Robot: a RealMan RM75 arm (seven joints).
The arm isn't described. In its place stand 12 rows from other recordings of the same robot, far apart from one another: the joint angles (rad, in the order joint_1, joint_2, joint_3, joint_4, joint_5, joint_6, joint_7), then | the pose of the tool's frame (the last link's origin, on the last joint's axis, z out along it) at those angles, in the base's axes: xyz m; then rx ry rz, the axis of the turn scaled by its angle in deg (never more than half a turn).
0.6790, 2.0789, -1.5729, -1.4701, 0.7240, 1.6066, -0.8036 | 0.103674, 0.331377, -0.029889, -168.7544, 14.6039, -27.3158
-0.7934, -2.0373, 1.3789, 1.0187, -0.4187, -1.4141, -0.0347 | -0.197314, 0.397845, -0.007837, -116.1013, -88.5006, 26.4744
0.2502, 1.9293, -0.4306, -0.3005, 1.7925, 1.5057, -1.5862 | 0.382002, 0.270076, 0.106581, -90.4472, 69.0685, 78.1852
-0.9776, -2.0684, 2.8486, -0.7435, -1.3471, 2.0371, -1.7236 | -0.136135, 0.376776, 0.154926, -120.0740, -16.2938, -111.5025
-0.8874, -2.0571, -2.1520, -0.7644, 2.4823, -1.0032, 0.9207 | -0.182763, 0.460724, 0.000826, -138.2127, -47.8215, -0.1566
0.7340, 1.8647, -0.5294, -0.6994, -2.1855, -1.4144, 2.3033 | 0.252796, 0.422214, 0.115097, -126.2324, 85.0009, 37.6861
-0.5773, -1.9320, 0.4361, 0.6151, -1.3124, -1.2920, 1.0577 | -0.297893, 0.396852, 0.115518, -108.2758, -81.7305, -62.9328
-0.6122, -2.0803, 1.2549, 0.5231, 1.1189, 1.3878, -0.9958 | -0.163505, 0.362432, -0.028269, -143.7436, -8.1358, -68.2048
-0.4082, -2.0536, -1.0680, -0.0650, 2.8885, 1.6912, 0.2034 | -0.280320, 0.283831, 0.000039, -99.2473, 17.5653, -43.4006
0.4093, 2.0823, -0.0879, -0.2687, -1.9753, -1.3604, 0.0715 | 0.349551, 0.293192, -0.006272, -120.3537, -5.4988, 19.4862
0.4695, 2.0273, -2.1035, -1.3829, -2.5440, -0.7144, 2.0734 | 0.132141, 0.325256, -0.109542, -149.9195, -30.0461, -17.2205
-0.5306, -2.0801, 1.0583, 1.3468, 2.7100, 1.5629, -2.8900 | -0.245582, 0.356993, 0.060501, -115.9742, -91.1770, 13.4820
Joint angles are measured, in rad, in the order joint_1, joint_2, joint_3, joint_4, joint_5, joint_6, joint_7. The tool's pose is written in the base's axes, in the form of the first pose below.
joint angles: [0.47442 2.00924 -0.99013 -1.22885 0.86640 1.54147 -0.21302]
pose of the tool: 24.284, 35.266, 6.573, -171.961, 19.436, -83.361
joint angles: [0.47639 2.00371 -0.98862 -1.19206 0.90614 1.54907 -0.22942]
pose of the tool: 24.336, 35.096, 6.196, -174.552, 18.485, -84.134
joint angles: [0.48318 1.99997 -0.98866 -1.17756 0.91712 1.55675 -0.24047]
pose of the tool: 24.219, 35.112, 6.083, -175.197, 17.788, -83.789
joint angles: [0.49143 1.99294 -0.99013 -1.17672 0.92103 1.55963 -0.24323]
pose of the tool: 23.982, 35.327, 6.296, -175.003, 17.719, -83.042
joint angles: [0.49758 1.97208 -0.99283 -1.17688 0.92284 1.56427 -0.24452]
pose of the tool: 24.029, 35.576, 7.020, -173.923, 17.780, -82.193
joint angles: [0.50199 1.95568 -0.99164 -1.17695 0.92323 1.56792 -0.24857]
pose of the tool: 24.107, 35.771, 7.652, -173.025, 17.947, -81.468
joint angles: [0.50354 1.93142 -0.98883 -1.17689 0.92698 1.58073 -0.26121]
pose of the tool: 24.335, 35.839, 8.573, -171.894, 17.810, -80.370
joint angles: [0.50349 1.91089 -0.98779 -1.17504 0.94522 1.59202 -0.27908]
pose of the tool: 24.370, 35.861, 9.294, -171.656, 17.701, -79.111
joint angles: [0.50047 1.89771 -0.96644 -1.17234 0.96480 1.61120 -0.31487]
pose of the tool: 24.492, 35.722, 10.060, -172.093, 17.952, -77.644
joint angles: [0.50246 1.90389 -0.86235 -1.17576 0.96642 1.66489 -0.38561]
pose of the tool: 24.741, 35.349, 11.506, -173.825, 20.040, -76.028
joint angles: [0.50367 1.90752 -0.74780 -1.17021 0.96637 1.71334 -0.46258]
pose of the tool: 25.321, 34.871, 13.050, -175.386, 22.939, -74.622
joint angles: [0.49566 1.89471 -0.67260 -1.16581 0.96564 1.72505 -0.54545]
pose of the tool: 26.242, 34.565, 14.706, -173.870, 25.942, -71.639
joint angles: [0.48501 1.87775 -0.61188 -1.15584 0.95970 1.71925 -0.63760]
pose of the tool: 27.384, 34.297, 16.274, -170.644, 28.570, -67.772
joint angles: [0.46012 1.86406 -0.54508 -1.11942 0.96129 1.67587 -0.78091]
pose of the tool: 29.420, 33.866, 17.660, -165.400, 32.060, -62.265
